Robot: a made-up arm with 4 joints.
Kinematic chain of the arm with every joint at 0, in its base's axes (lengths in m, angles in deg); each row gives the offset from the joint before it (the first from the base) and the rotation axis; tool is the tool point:
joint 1: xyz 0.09 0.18 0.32 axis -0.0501 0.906 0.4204
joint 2: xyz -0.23 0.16 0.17 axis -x
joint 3: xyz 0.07 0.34 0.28 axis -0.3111 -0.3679 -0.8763
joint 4: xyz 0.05 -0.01 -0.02 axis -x
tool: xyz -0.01 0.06 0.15
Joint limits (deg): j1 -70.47..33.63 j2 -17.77..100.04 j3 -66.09..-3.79 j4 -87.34..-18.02
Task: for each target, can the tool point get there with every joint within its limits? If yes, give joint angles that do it. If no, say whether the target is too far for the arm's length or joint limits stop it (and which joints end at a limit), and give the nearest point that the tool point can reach.
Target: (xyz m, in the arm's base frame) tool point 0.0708 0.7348 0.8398
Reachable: yes | joints 16.13 10.01 -30.74 -24.16
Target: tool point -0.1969 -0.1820 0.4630
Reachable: no: joint limits stop it (at a limit: joint 2, joint 3, joint 4) | nearest point -0.2189 0.4564 0.7458 | short by 0.699 m
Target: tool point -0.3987 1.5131 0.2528
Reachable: no: too far | nearest point -0.0957 0.8454 0.3828 | short by 0.745 m
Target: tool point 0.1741 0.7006 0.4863
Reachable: yes | joints -55.38 58.25 -46.73 -77.28
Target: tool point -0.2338 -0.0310 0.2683
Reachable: no: joint limits stop it (at a limit: joint 1, joint 2, joint 3, joint 4) | nearest point -0.0755 0.4980 0.1949 | short by 0.557 m
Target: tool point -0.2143 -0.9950 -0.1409
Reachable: no: too far | nearest point -0.0755 0.4980 0.1949 | short by 1.537 m
